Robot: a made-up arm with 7 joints.
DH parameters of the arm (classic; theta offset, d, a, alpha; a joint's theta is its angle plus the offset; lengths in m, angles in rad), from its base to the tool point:
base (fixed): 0 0 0 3.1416
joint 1: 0 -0.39 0 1.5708
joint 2: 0 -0.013 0 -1.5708
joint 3: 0 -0.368 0 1.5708
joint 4: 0 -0.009 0 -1.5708
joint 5: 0 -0.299 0 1.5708
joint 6: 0 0 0 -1.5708
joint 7: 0 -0.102 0 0
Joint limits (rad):
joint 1: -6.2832..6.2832
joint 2: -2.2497..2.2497
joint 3: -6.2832..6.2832
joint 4: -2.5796..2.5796
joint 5: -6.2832..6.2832
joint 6: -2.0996..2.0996
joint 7: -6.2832..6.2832
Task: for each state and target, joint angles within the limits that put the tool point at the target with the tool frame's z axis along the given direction. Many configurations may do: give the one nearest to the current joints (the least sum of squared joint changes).
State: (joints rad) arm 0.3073 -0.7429 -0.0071 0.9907 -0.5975 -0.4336 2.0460
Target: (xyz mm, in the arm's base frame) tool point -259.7 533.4 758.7 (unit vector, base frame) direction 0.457 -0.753 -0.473
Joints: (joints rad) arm 1.0306 -1.3974 -0.3145 0.9209 -0.1745 -0.6248 2.0460
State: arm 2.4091 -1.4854 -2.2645 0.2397 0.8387 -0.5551 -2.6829
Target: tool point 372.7 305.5 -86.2 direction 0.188 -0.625 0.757
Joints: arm 2.3015 -2.0234 -2.4687 0.8219 1.0704 -1.0653 -2.6829
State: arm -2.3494 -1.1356 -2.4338 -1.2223 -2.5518 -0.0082 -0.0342
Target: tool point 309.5 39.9 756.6 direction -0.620 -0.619 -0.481
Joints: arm -1.7998 -0.8177 -2.2158 -1.8890 -2.8674 -0.3212 -0.0342
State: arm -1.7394 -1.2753 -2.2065 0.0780 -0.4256 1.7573 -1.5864
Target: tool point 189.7 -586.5 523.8 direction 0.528 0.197 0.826
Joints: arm -2.1140 -1.1532 -2.1157 0.3705 -0.3299 1.6669 -1.5864
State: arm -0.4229 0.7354 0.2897 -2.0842 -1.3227 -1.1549 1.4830
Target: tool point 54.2 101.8 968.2 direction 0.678 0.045 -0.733
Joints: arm 0.0528 0.7558 0.4822 -1.3034 -1.2882 -0.5878 1.4830
